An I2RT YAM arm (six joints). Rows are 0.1 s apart.
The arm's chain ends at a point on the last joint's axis. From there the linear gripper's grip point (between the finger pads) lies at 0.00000 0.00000 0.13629 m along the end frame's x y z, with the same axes.
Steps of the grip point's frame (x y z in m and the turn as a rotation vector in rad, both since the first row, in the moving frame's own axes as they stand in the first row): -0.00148, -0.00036, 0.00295, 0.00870, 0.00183, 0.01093; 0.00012, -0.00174, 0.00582, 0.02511, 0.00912, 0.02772; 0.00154, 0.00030, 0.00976, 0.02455, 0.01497, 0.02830; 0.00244, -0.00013, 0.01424, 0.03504, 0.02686, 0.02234; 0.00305, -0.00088, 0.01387, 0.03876, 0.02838, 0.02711; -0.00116, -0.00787, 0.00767, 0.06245, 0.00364, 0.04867; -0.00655, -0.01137, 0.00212, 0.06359, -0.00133, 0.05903; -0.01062, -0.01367, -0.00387, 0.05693, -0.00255, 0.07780; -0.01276, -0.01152, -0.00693, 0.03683, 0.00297, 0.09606
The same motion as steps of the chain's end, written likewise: -0.00174, 0.00082, 0.00296, 0.00870, 0.00183, 0.01093; -0.00117, 0.00166, 0.00587, 0.02511, 0.00912, 0.02772; -0.00055, 0.00362, 0.00982, 0.02455, 0.01497, 0.02830; -0.00127, 0.00460, 0.01437, 0.03504, 0.02686, 0.02234; -0.00089, 0.00435, 0.01403, 0.03876, 0.02838, 0.02711; -0.00186, 0.00062, 0.00794, 0.06245, 0.00364, 0.04867; -0.00662, -0.00271, 0.00240, 0.06359, -0.00133, 0.05903; -0.01057, -0.00591, -0.00365, 0.05693, -0.00255, 0.07780; -0.01340, -0.00653, -0.00684, 0.03683, 0.00297, 0.09606
